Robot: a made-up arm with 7 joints. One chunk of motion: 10 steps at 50 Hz.
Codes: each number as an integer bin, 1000 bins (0 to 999) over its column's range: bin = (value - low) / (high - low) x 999, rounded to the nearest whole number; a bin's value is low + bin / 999 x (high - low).
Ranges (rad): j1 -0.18..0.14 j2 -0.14..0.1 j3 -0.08..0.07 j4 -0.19..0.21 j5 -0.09..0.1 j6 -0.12..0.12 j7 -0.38..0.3
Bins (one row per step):
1: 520 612 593 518 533 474 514
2: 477 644 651 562 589 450 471
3: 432 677 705 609 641 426 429
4: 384 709 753 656 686 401 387
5: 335 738 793 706 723 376 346
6: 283 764 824 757 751 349 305
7: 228 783 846 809 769 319 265
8: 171 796 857 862 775 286 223
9: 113 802 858 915 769 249 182
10: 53 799 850 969 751 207 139
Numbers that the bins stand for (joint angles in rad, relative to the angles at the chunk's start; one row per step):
1: -0.0134 0.0070 0.0090 0.0174 0.0114 -0.0061 -0.0301
2: -0.0272 0.0147 0.0177 0.0350 0.0220 -0.0119 -0.0594
3: -0.0416 0.0226 0.0259 0.0538 0.0319 -0.0177 -0.0880
4: -0.0570 0.0303 0.0331 0.0727 0.0405 -0.0237 -0.1166
5: -0.0727 0.0373 0.0391 0.0927 0.0475 -0.0297 -0.1445
6: -0.0893 0.0435 0.0437 0.1131 0.0528 -0.0362 -0.1724
7: -0.1070 0.0481 0.0470 0.1339 0.0563 -0.0434 -0.1996
8: -0.1252 0.0512 0.0487 0.1551 0.0574 -0.0513 -0.2282
9: -0.1438 0.0527 0.0488 0.1764 0.0563 -0.0602 -0.2561
10: -0.1630 0.0520 0.0476 0.1980 0.0528 -0.0703 -0.2854

